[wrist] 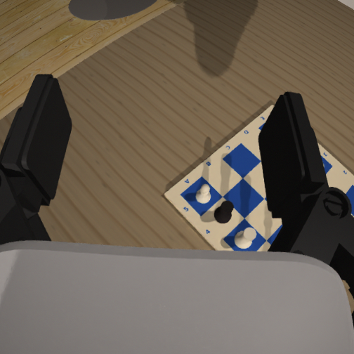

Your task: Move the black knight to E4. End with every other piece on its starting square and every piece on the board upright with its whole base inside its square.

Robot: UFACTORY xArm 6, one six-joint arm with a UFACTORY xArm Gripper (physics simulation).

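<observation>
The chessboard lies at the right of the wrist view, partly covered by my right finger and the grey gripper body. The black knight stands on the pale square A4, between a white pawn on the blue corner square A5 and another white piece on blue A3. My gripper is open and empty, above the table. The knight shows between the two fingers, nearer the right one. E4 is hidden behind the right finger, as are other parts of the board.
The brown wooden table runs left of and behind the board. Its curved edge crosses the upper left, with the lighter plank floor beyond. A grey round object shows at the top edge. A dark shadow falls on the table at the top.
</observation>
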